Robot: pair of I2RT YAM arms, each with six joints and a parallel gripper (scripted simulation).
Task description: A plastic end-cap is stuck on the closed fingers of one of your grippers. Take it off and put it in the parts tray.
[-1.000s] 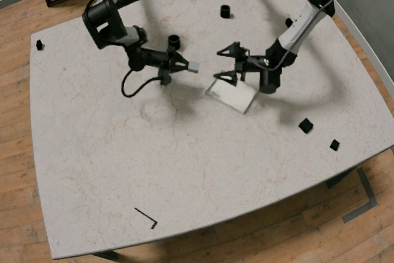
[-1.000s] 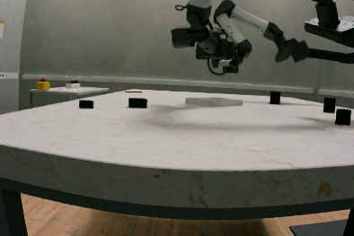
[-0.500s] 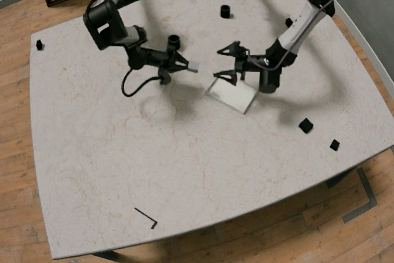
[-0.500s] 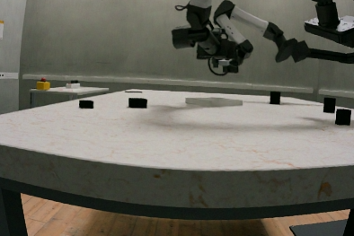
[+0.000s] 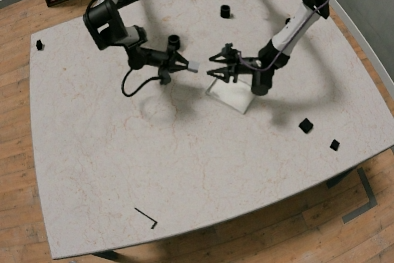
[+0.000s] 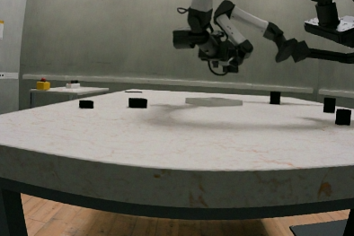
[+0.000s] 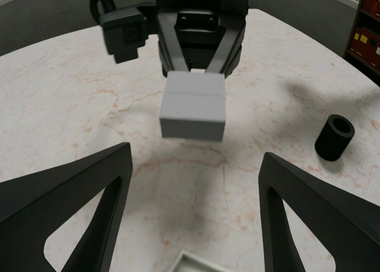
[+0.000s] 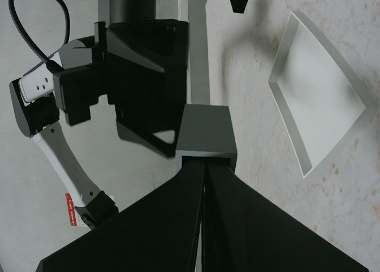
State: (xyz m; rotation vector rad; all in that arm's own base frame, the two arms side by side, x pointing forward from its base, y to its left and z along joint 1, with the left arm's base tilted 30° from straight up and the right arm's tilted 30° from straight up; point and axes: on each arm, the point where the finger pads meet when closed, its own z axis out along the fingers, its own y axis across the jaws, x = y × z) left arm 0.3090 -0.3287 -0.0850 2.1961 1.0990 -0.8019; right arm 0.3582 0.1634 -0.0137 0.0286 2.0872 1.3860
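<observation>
The grey end-cap lies 50 mm to the right of my left hand, 10 mm below it and 10 mm behind it. The rest, counted from my left hand: black L-shaped mark 450 mm ahead, 270 mm to the right, 160 mm below; white parts tray 160 mm below, 90 mm to the left, 10 mm ahead.
</observation>
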